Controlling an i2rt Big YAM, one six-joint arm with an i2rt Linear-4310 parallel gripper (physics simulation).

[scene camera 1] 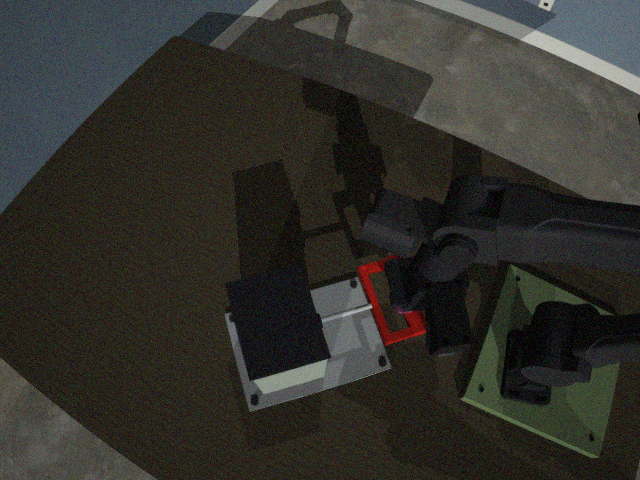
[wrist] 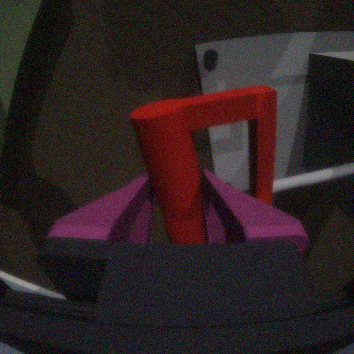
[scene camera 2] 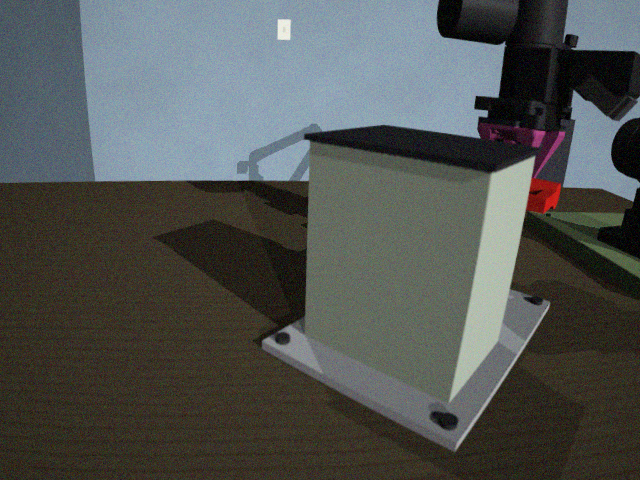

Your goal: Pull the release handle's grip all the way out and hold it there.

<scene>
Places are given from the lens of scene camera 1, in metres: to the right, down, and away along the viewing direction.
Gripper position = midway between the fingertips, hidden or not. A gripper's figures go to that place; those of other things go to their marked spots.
my gripper [scene camera 1: 407, 305]: 0.13, 0.10, 0.64
red release handle grip [scene camera 1: 416, 322]: 0.14, 0.12, 0.61
</scene>
